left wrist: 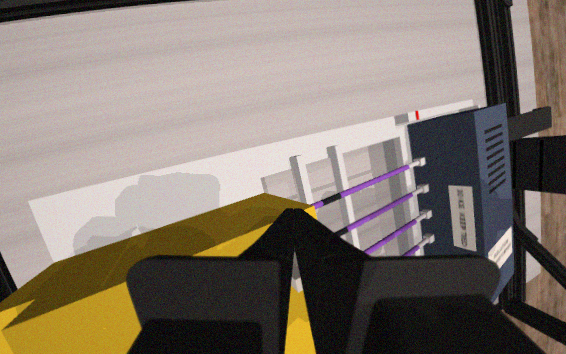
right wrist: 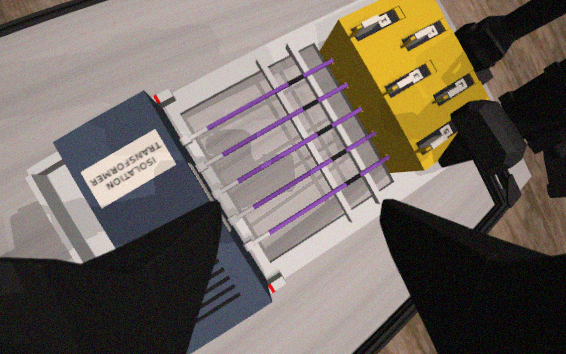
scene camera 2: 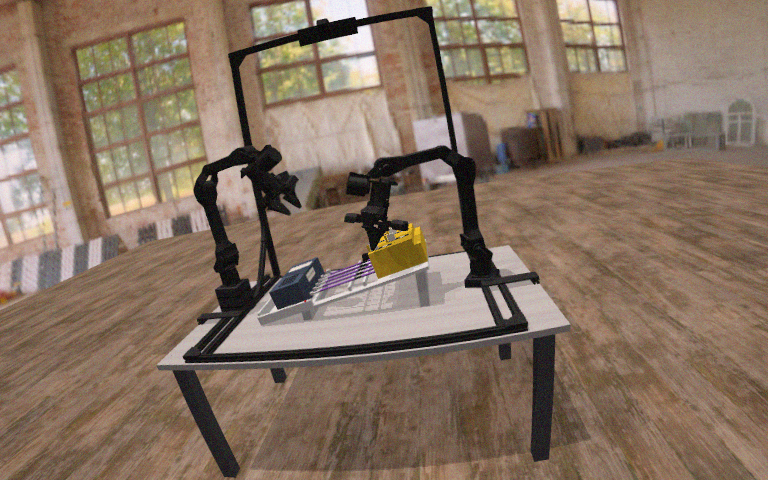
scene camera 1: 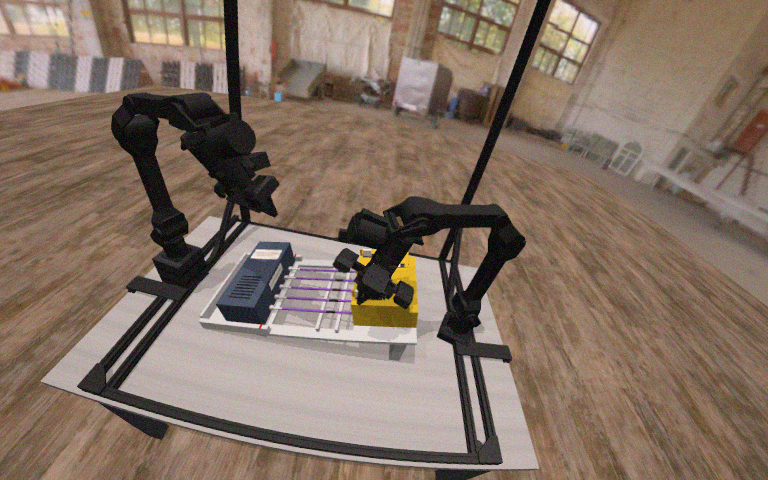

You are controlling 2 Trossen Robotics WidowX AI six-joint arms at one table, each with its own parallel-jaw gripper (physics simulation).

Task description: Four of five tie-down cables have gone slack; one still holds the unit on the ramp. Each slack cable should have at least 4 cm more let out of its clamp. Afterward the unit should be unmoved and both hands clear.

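The blue unit (scene camera 1: 254,283) (scene camera 2: 297,283) (left wrist: 445,160) (right wrist: 90,145) sits at the low end of the white ramp (scene camera 1: 368,335) (left wrist: 240,165) (right wrist: 215,85). Five purple cables (scene camera 1: 305,309) (left wrist: 380,178) (right wrist: 245,107) run from it to the yellow clamp block (scene camera 1: 385,316) (scene camera 2: 396,257) (left wrist: 65,320) (right wrist: 400,112). They look straight; which is taut I cannot tell. My left gripper (scene camera 1: 361,300) (scene camera 2: 372,244) (left wrist: 293,216) is shut and empty, its fingertips close over the block's cable-side edge, hiding part of it. My right gripper (scene camera 2: 293,208) (right wrist: 301,211) is open and empty, high above the unit's side.
Numbered black clamps (right wrist: 377,22) show on top of the block; the left gripper stands close by the lowest one in the right wrist view. Two white crossbars (left wrist: 340,172) (right wrist: 280,90) lie under the cables. Red marks (left wrist: 417,115) (right wrist: 156,99) show beside the unit. A black frame borders the table.
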